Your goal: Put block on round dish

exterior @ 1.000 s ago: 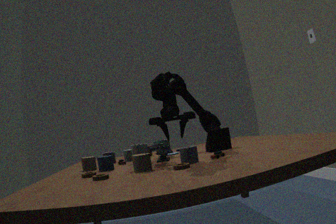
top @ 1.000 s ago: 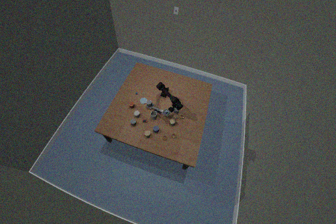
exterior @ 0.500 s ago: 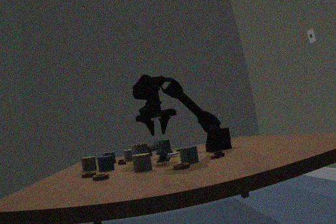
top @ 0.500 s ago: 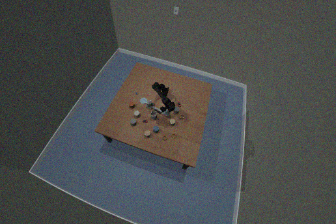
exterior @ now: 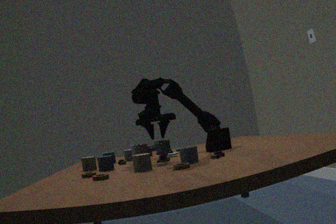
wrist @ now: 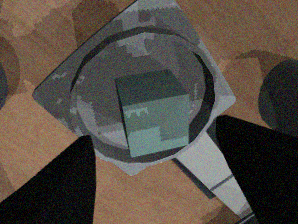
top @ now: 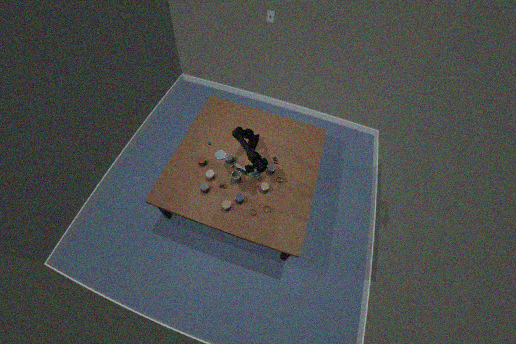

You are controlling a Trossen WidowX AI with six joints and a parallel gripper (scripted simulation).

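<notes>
Now: gripper tip 370 mm to the left of the pale round dish, 110 mm above it and 80 mm past it. The rest, counted from my gripper tip: balance beam 120 mm to the right, 70 mm below, 20 mm behind.
</notes>
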